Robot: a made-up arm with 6 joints. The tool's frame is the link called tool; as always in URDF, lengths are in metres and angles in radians. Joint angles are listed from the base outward. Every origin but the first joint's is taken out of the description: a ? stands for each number. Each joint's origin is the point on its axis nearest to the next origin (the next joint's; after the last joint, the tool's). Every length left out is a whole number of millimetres.
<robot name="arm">
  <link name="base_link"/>
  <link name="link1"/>
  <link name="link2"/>
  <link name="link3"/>
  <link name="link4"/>
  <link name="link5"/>
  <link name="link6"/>
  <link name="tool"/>
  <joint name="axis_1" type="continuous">
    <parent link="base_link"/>
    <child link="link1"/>
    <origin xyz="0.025 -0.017 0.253" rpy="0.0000 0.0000 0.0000"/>
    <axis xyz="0 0 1"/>
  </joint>
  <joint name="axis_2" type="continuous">
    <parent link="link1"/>
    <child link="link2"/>
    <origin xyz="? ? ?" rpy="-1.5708 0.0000 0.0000"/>
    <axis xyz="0 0 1"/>
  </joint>
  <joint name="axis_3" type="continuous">
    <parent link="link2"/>
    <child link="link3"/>
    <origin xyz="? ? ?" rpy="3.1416 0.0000 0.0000"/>
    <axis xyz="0 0 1"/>
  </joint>
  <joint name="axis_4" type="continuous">
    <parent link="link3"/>
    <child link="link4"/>
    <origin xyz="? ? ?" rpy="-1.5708 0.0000 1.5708"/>
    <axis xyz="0 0 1"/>
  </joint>
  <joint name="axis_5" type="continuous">
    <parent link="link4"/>
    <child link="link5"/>
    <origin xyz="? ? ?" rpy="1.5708 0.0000 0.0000"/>
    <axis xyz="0 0 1"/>
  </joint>
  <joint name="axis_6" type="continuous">
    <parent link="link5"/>
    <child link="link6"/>
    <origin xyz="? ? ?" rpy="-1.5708 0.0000 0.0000"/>
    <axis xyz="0 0 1"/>
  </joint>
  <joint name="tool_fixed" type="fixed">
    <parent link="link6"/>
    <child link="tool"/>
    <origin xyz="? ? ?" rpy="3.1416 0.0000 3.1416"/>
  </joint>
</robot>
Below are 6 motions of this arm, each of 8 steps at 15 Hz.
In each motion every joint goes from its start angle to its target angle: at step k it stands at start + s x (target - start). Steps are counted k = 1, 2, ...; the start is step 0. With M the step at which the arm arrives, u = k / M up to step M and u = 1 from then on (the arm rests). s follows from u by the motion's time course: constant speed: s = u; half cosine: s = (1 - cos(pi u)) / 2; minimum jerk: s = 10 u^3 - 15 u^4 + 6 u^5.
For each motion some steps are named. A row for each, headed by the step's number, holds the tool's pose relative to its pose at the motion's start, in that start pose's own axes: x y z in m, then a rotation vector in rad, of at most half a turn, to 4 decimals.
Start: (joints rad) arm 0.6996 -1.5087 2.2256 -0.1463 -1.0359 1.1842
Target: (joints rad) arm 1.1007 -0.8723 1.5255 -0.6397 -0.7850 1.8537
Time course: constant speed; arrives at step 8
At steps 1, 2, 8:
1: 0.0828 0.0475 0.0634 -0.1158 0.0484 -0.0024
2: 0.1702 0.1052 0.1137 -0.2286 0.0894 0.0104
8: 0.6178 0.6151 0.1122 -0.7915 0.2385 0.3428

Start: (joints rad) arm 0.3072 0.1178 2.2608 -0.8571 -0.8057 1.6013
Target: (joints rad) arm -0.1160 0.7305 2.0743 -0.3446 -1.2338 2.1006
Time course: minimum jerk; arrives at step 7
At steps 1, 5, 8:
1: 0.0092 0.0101 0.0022 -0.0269 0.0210 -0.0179
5: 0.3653 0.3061 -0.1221 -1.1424 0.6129 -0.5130
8: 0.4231 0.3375 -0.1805 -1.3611 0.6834 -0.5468

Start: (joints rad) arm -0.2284 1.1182 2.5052 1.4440 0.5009 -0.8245
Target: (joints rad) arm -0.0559 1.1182 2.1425 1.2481 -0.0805 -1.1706
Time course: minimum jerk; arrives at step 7
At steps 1, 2, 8:
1: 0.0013 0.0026 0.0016 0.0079 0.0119 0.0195
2: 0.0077 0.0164 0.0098 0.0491 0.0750 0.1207
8: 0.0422 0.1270 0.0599 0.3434 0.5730 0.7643

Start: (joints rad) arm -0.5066 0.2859 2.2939 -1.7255 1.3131 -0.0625
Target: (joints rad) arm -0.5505 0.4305 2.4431 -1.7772 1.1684 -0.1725
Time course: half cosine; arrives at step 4
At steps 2, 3, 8:
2: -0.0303 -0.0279 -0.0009 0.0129 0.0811 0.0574
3: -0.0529 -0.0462 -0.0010 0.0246 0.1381 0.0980
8: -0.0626 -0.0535 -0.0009 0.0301 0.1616 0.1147

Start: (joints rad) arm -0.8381 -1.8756 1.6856 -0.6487 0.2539 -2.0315
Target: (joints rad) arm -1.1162 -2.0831 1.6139 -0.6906 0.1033 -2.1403
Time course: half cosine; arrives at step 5
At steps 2, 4, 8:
2: 0.0848 -0.0452 0.0002 0.0981 0.0418 0.1138
4: 0.2247 -0.1016 -0.0167 0.2620 0.1043 0.2959
8: 0.2486 -0.1090 -0.0215 0.2907 0.1143 0.3267

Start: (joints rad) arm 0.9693 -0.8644 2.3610 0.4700 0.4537 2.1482
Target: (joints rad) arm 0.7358 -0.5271 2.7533 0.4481 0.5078 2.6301
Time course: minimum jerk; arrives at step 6
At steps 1, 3, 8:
1: -0.0053 -0.0053 -0.0044 0.0090 -0.0002 -0.0129
3: -0.0647 -0.0745 -0.0702 0.1257 0.0117 -0.1795
8: -0.1052 -0.1458 -0.1548 0.2447 0.0542 -0.3520

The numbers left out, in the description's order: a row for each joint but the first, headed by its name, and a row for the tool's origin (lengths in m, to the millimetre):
axis_2: 0.002 0.072 0.000
axis_3: -0.022 -0.544 0.000
axis_4: 0.373 0.018 0.000
axis_5: -0.009 -0.075 0.000
axis_6: 0.022 0.008 0.000
tool: -0.003 0.018 0.000

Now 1 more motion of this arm.
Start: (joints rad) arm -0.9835 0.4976 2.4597 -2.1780 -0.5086 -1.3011
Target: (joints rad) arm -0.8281 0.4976 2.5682 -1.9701 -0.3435 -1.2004
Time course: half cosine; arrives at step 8
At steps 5, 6, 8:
5: 0.0328 -0.0095 0.0120 -0.1266 0.0215 -0.1489
6: 0.0409 -0.0112 0.0141 -0.1596 0.0260 -0.1834
8: 0.0483 -0.0126 0.0158 -0.1905 0.0297 -0.2144

